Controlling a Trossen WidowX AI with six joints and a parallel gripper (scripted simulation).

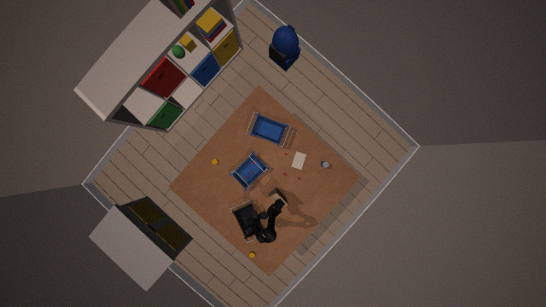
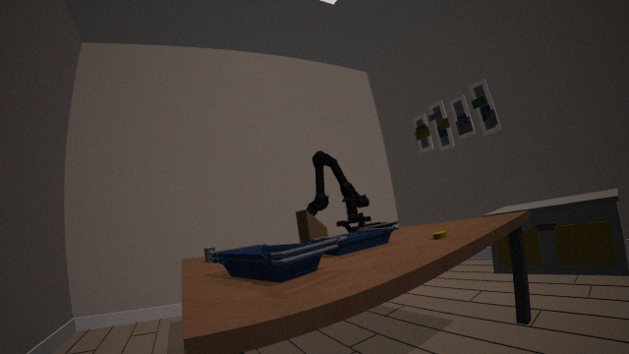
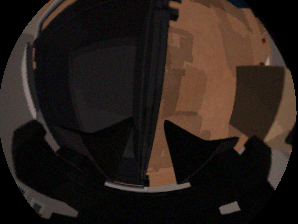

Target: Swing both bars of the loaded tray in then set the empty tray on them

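Now: the tray 8 cm to the left of my gripper tip, 3 cm ahead of it and 3 cm above it. Also, from my gripper tip: white sheet: 62 cm to the right, 13 cm ahead, 1 cm below; grey cylinder: 77 cm to the right, 5 cm behind, 2 cm above.
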